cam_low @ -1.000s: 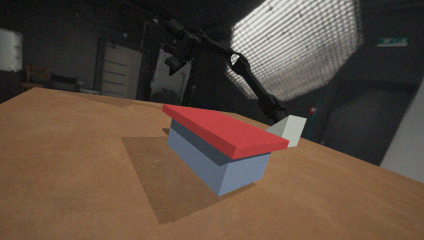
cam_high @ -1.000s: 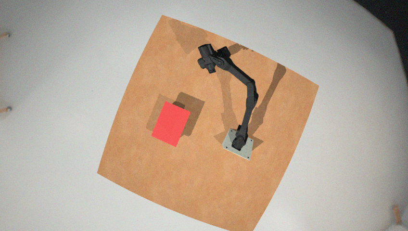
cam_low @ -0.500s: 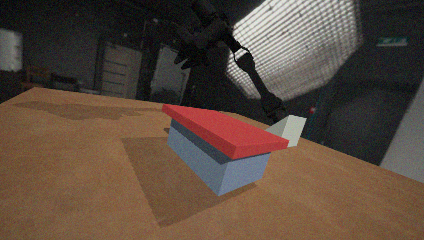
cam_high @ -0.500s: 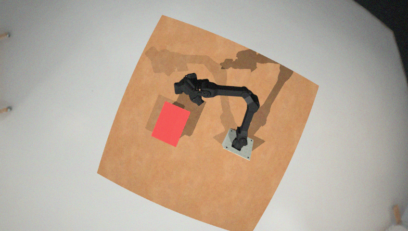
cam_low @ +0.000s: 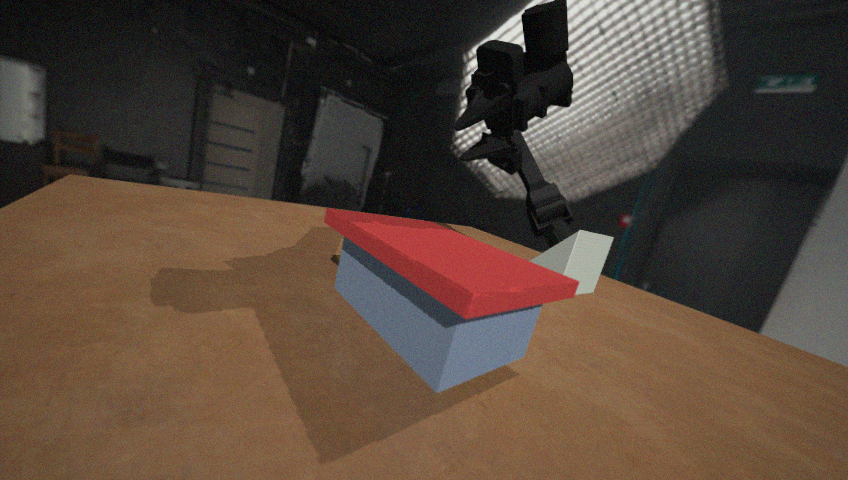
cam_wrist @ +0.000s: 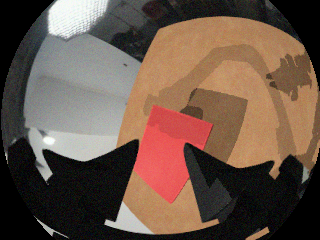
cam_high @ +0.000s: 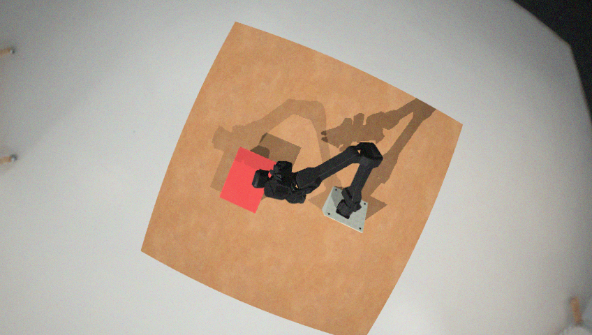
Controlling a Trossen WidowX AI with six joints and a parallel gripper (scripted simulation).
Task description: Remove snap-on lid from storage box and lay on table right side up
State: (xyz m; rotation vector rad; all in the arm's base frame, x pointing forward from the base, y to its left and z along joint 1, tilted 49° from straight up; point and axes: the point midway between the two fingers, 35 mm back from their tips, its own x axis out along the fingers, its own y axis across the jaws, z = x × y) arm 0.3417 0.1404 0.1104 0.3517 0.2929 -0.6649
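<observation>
Right now my gripper tip is 5 cm short of the red lid, 8 cm to the right of it and 12 cm above it. The rest, counted from my gripper tip: blue storage box (5 cm ahead, 8 cm to the left, 17 cm below).
</observation>
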